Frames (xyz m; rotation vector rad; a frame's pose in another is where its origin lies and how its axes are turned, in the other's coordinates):
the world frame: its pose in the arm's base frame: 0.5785 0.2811 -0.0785 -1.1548 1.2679 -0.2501
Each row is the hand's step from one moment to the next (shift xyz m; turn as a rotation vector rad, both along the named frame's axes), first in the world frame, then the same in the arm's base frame.
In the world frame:
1: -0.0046 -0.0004 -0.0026 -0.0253 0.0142 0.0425
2: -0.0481 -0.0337 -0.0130 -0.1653 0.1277 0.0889
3: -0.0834 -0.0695 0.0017 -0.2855 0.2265 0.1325
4: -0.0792 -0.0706 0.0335 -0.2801 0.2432 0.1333
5: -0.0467 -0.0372 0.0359 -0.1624 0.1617 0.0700
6: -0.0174 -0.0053 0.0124 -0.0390 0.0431 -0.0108
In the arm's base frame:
1: -0.0036 0.0017 0.0035 0.0205 0.0472 -0.0015
2: -0.0136 0.0116 0.0574 -0.0385 0.2234 -0.0110
3: 0.0013 0.0280 0.1049 -0.0866 0.3774 -0.0207
4: 0.0298 0.0416 0.0988 -0.0911 0.3817 -0.0371
5: 0.0292 0.0352 0.0526 -0.0677 0.2269 -0.0367
6: 0.0064 0.0165 0.0130 -0.0411 0.0417 -0.0083

